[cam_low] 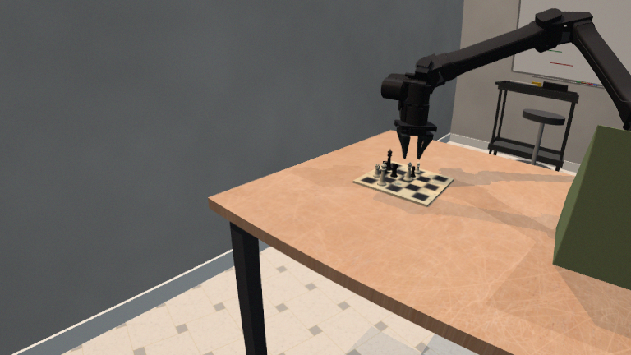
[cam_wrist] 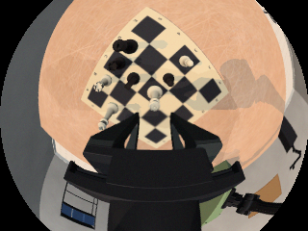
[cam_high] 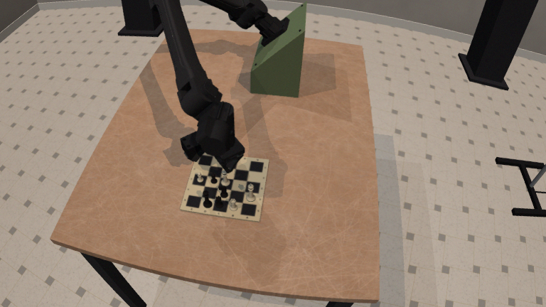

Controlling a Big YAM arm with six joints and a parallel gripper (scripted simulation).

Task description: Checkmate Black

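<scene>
Right now the chessboard is 10 mm ahead of my hand and 80 mm below it. Round my hand: tall white piece: 40 mm ahead, 80 mm to the left, 40 mm below; white pawn: 10 mm ahead, 80 mm to the right, 60 mm below; black piece: 90 mm ahead, 30 mm to the right, 40 mm below.
</scene>
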